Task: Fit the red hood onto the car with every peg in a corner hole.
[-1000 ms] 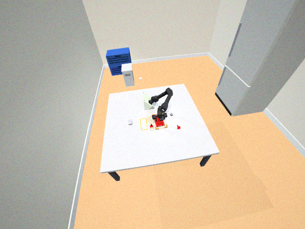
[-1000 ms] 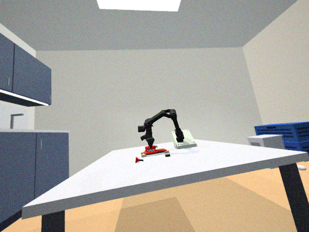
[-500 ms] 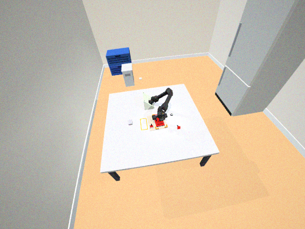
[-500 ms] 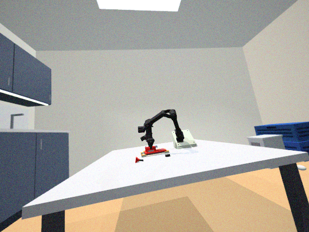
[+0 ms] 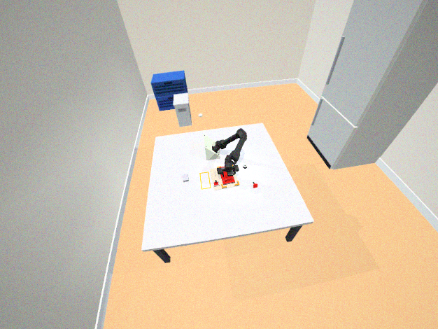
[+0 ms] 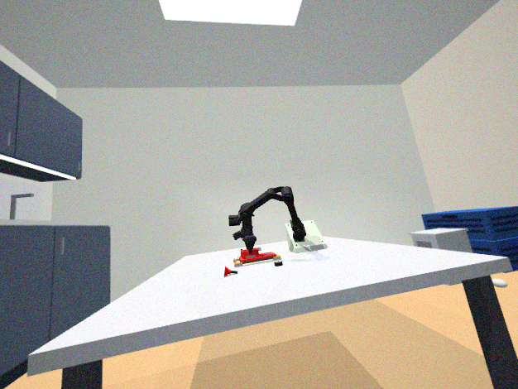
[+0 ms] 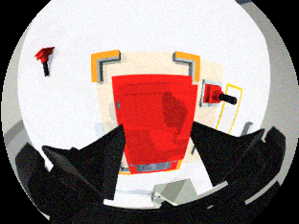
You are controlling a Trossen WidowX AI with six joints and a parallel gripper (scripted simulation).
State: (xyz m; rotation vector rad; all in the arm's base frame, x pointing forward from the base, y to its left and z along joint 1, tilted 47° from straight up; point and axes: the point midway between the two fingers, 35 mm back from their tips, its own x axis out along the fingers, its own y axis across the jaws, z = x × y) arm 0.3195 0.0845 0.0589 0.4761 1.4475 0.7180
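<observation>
Right now my gripper tip is right at the red hood. From my gripper tip the other things lie so: jig 2 cm behind, 2 cm to the right, 4 cm below; then black wheel 13 cm behind, 18 cm to the left, 4 cm below.
</observation>
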